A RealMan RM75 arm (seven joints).
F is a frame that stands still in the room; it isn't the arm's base.
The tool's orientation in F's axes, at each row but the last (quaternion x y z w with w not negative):
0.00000, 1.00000, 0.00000, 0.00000
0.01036, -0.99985, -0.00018, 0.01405
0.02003, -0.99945, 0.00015, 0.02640
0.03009, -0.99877, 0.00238, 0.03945
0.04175, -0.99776, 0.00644, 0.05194
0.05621, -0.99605, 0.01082, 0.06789
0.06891, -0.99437, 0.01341, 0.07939
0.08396, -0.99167, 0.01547, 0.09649
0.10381, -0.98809, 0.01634, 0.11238
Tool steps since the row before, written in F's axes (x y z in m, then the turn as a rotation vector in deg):
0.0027, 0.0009, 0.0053, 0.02, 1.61, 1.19
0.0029, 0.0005, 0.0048, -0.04, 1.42, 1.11
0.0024, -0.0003, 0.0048, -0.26, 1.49, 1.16
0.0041, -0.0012, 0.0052, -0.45, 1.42, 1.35
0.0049, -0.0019, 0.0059, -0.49, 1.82, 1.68
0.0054, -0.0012, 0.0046, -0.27, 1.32, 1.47
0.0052, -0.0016, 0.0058, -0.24, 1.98, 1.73
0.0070, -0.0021, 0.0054, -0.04, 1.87, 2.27
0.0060, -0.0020, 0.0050, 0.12, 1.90, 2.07
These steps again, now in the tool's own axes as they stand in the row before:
-0.0027, 0.0009, -0.0053, -0.02, 1.61, -1.19
-0.0028, 0.0004, -0.0049, 0.04, 1.42, -1.11
-0.0021, -0.0004, -0.0049, 0.26, 1.50, -1.15
-0.0036, -0.0015, -0.0055, 0.47, 1.44, -1.32
-0.0041, -0.0024, -0.0063, 0.51, 1.84, -1.65
-0.0046, -0.0019, -0.0052, 0.32, 1.32, -1.46
-0.0039, -0.0024, -0.0065, 0.24, 1.97, -1.74
-0.0054, -0.0033, -0.0065, 0.17, 1.82, -2.31
-0.0042, -0.0033, -0.0061, -0.03, 1.81, -2.15

